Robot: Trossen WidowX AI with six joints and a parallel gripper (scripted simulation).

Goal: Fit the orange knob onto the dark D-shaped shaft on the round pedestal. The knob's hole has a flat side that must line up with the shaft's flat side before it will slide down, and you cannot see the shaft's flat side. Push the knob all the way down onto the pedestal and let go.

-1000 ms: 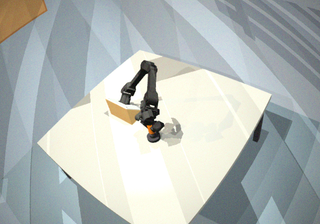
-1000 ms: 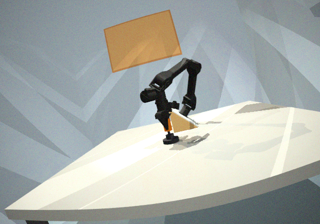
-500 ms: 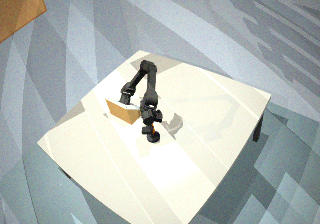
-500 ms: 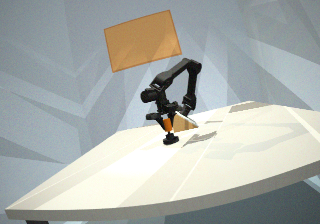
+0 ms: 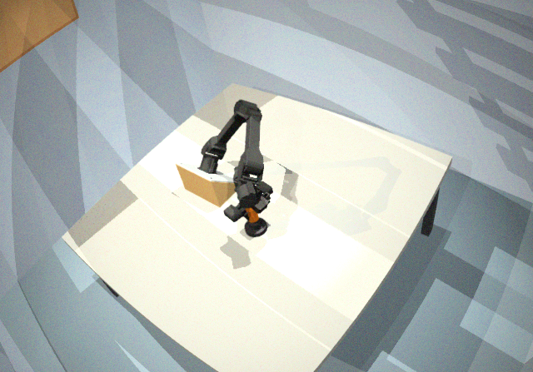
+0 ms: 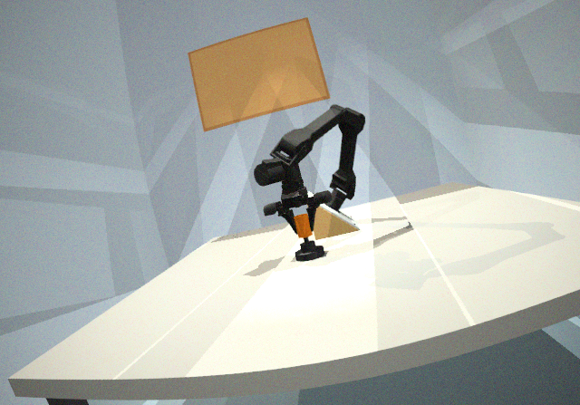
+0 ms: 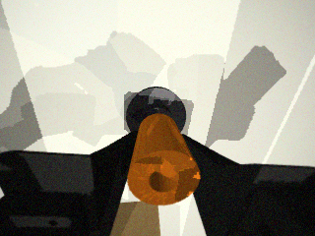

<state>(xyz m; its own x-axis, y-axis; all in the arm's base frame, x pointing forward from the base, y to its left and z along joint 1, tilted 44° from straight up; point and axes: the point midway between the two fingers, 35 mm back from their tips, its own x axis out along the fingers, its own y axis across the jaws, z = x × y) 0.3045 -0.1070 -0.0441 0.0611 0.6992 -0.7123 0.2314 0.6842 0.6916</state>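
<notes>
Now: the orange knob 20 mm above my gripper tip. From my gripper tip the other things lie so: round dark pedestal (40 mm below).
</notes>
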